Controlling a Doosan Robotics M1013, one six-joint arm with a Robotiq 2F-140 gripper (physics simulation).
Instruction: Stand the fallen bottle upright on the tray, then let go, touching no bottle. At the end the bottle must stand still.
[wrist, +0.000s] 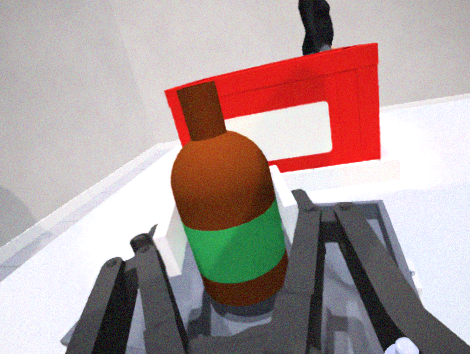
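Places are measured from the arm's base along level axes (x ahead, y left, z up), in millimetres.
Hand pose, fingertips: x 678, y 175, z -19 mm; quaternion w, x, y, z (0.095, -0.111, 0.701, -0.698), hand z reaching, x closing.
Each offset is from my fingertips to the top centre of the thing. "spot": to the spot under its first point. Level surfaces: height alone.
A brown bottle @[dy +20, dx -6, dz +91 mm] (227, 185) with a green label stands between the fingers in the middle of the wrist view, neck up, leaning left in the picture. My gripper (227, 194) is shut on it, with one white pad on each side of its body. The grey tray @[spot: dy -3, dx -129, dz -62 mm] (395, 245) lies below and behind the fingers. The bottle's base is over the tray, with a dark round shadow or reflection just under it; whether the base touches the tray cannot be told. The fingers hide much of the tray.
A red crate @[dy -264, dx -15, dz +87 mm] (355, 110) with a white panel stands behind the tray, beyond the bottle's neck. A pale rounded thing (402, 346) shows at the lower right edge. A dark-clothed figure (317, 25) is at the top, behind the crate. The white table @[dz -88 mm] (435, 160) extends around the tray.
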